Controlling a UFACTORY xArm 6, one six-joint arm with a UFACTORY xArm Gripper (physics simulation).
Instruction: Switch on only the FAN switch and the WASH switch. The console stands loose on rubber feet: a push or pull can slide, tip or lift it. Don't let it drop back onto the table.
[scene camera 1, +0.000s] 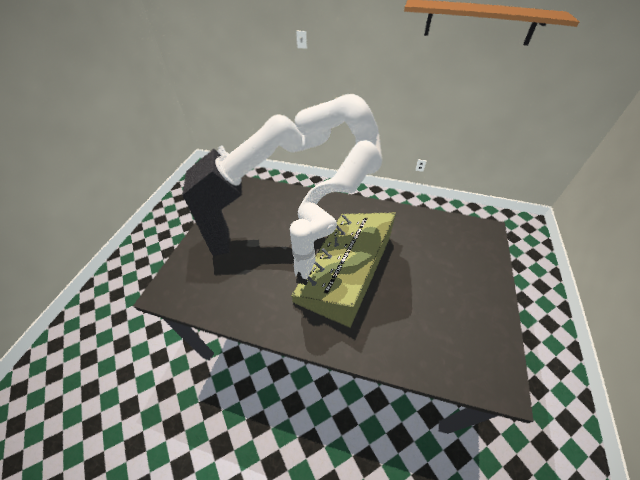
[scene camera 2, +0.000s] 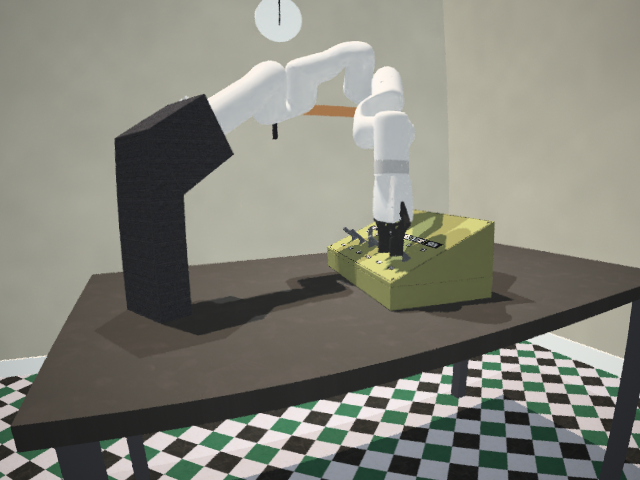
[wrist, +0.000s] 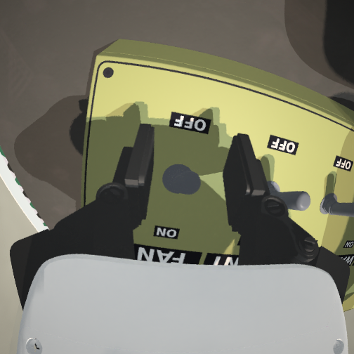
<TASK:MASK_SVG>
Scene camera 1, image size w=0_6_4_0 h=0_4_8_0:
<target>yellow-green console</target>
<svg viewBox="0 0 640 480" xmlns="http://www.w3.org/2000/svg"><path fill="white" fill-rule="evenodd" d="M396 213L341 214L337 220L336 229L332 234L328 235L315 256L315 263L311 270L312 274L307 278L307 285L298 284L292 293L293 303L347 327L351 327L389 241Z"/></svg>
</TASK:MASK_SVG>
